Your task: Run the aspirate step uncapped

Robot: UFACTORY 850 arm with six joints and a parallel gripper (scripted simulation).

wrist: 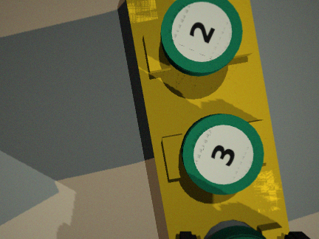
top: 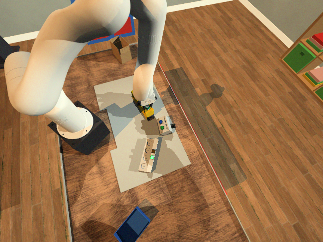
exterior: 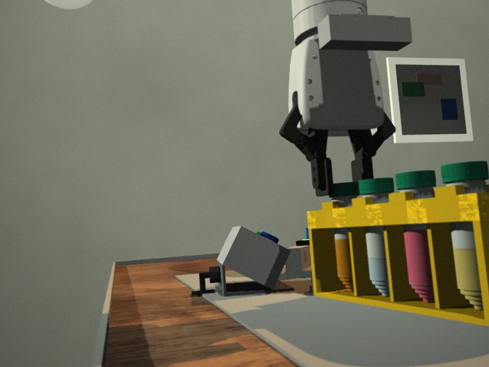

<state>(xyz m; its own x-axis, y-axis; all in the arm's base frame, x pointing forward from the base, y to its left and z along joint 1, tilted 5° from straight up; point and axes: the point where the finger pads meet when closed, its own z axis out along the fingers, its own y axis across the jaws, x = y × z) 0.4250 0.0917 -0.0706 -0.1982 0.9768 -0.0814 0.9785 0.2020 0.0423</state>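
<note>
My gripper is now 1 cm above the green cap. Also, from my hand: blue cycle key (7 cm ahead, 11 cm to the right, 6 cm below); grey key housing (9 cm ahead, 13 cm to the right, 8 cm below); green key (7 cm ahead, 15 cm to the right, 6 cm below).
</note>
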